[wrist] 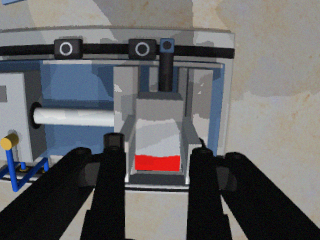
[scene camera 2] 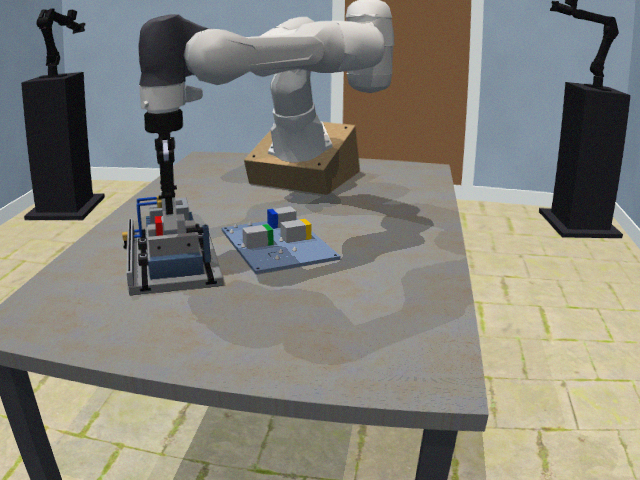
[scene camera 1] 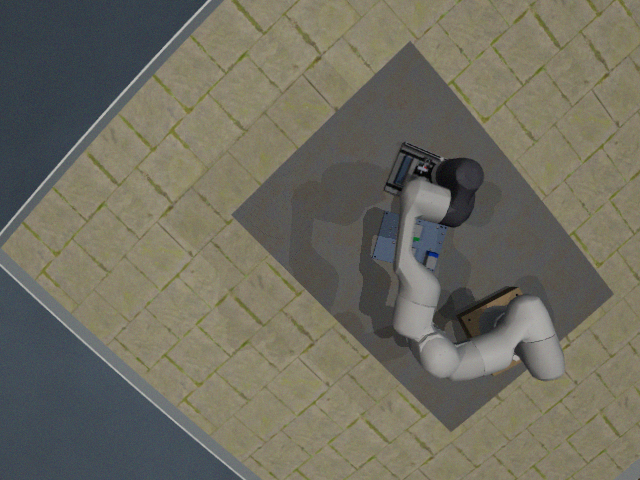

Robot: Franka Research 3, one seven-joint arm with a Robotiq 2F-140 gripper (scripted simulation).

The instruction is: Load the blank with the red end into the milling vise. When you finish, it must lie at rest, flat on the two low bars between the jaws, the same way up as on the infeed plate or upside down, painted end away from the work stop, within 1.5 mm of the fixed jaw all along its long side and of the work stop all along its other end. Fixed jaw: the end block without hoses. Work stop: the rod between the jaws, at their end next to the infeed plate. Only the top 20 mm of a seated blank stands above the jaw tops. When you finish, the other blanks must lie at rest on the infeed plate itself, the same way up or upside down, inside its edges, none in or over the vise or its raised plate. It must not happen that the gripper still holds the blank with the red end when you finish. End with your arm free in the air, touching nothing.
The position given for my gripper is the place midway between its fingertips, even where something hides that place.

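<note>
Scene camera 2 shows my gripper (scene camera 2: 170,225) together with a blue infeed plate (scene camera 2: 312,251). From the wrist view: my gripper (wrist: 158,130). From scene camera 1: the blue infeed plate (scene camera 1: 384,249).
</note>
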